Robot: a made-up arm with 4 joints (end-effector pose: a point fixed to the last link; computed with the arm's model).
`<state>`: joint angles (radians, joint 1 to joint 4).
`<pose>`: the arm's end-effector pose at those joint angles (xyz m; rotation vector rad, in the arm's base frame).
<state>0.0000 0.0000 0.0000 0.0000</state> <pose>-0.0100 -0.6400 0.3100 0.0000 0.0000 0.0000</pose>
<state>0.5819 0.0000 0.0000 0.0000</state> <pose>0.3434 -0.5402 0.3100 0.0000 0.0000 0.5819</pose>
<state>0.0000 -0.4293 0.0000 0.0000</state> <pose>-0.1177 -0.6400 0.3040 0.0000 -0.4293 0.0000</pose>
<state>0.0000 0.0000 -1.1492 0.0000</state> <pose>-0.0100 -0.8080 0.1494 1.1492 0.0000 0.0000</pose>
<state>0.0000 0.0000 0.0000 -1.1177</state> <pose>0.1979 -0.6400 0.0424 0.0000 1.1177 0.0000</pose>
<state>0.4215 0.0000 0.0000 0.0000</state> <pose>0.2527 -0.5881 0.3100 0.0000 0.0000 0.4215</pose>
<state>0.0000 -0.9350 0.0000 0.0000</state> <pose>-0.2274 -0.6400 0.2406 0.0000 -0.9350 0.0000</pose>
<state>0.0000 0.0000 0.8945 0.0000</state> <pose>-0.0100 -0.4613 0.2626 -0.8945 0.0000 0.0000</pose>
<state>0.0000 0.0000 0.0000 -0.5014</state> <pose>0.1207 -0.6400 0.2202 0.0000 0.5014 0.0000</pose>
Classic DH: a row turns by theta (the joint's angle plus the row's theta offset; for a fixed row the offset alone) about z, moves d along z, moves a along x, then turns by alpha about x. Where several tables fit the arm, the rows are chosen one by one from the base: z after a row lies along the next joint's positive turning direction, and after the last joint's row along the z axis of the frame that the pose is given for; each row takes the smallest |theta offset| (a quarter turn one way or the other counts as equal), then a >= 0, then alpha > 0; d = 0 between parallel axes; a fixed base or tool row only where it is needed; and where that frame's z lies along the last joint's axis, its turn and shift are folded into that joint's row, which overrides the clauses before.
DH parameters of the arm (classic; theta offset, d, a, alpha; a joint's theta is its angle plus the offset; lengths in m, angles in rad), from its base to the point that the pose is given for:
joint 1: 0 0.06 -0.05 -1.5708
joint 2: -1.5708 -0.6 0.04 1.5708
joint 3: 0 0.07 -0.09 1.5708
joint 4: -1.5708 0.04 0.11 -1.5708
tool (fixed): 0 0.3 0 0

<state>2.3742 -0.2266 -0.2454 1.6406</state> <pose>0.7483 0.1653 0.0037 2.0614 -0.5651 1.3780</pose>
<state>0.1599 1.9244 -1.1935 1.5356</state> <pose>0.1911 -0.6206 0.3984 -0.2137 0.3201 -1.0273</pose>
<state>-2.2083 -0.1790 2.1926 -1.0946</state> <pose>-0.6004 0.2269 0.2041 0.3776 -1.9483 1.6129</pose>
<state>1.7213 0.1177 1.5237 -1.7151</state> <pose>0.8089 0.2922 0.1033 -1.6940 0.0206 0.0261</pose>
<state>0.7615 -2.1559 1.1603 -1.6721</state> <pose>0.4564 -0.7070 0.2495 0.5005 -0.2393 -0.3615</pose>
